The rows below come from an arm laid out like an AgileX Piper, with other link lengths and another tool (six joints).
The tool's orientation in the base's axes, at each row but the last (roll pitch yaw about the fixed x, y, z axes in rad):
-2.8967, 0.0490, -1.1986
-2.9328, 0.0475, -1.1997
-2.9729, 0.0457, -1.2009
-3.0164, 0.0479, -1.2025
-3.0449, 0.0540, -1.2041
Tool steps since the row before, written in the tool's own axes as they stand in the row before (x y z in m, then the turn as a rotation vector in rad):
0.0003, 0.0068, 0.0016, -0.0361, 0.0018, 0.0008
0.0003, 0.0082, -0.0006, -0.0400, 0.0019, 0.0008
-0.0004, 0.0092, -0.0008, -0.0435, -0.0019, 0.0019
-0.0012, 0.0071, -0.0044, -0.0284, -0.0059, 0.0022
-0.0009, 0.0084, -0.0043, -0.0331, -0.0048, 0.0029
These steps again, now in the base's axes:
-0.0057, -0.0024, -0.0032, -0.0146, 0.0331, 0.0006
-0.0075, -0.0032, -0.0011, -0.0161, 0.0367, 0.0007
-0.0087, -0.0029, -0.0007, -0.0137, 0.0414, 0.0004
-0.0075, -0.0018, 0.0035, -0.0045, 0.0287, -0.0001
-0.0084, -0.0025, 0.0035, -0.0072, 0.0328, -0.0006

